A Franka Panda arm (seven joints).
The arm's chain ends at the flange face. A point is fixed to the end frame.
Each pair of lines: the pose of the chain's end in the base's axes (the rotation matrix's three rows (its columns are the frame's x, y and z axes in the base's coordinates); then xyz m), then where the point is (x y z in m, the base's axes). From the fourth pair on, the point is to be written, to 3 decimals.
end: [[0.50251, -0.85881, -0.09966], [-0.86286, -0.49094, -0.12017], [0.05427, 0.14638, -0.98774]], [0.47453, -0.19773, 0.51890]
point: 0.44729 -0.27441 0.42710
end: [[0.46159, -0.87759, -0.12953], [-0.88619, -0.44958, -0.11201], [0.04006, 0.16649, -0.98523]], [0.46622, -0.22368, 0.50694]
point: 0.43308 -0.29867 0.41568
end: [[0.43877, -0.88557, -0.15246], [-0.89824, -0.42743, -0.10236], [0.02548, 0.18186, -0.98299]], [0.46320, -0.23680, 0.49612]
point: 0.42625 -0.31031 0.40513
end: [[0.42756, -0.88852, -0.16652], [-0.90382, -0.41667, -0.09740], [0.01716, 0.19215, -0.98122]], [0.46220, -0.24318, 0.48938]
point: 0.423 -0.316 0.399
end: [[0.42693, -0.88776, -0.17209], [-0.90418, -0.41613, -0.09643], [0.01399, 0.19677, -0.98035]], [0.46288, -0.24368, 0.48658]
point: 0.423 -0.316 0.396
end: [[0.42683, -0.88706, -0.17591], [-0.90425, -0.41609, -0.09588], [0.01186, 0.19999, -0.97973]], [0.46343, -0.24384, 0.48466]
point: 0.423 -0.316 0.394
